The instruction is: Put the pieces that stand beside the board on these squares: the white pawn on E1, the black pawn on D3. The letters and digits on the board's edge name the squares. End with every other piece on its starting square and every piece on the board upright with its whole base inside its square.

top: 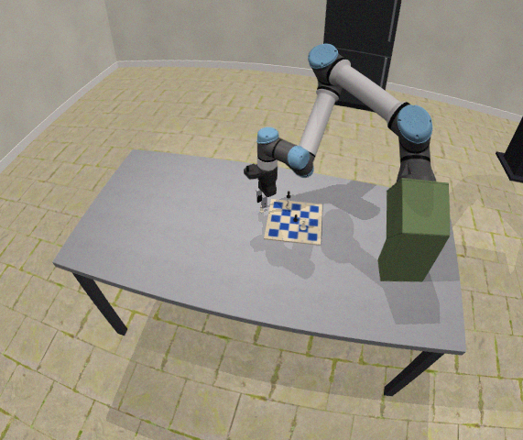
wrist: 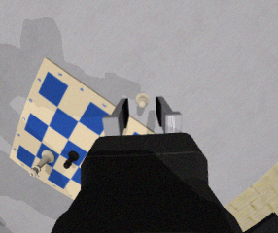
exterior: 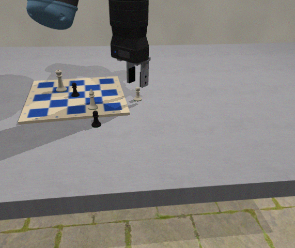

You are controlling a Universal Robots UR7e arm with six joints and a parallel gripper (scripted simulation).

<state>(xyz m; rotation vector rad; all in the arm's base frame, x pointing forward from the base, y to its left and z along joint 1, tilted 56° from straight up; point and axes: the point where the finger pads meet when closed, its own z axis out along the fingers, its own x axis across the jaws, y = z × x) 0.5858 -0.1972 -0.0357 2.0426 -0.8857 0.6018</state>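
The white pawn lies 4 cm below my hand. The rest, counted from my hand: white bishop: 10 cm behind, 4 cm to the right, 3 cm below; white queen: 18 cm behind, 7 cm to the left, 3 cm below; cream chessboard: 14 cm behind, 5 cm below, 4 cm to the left.
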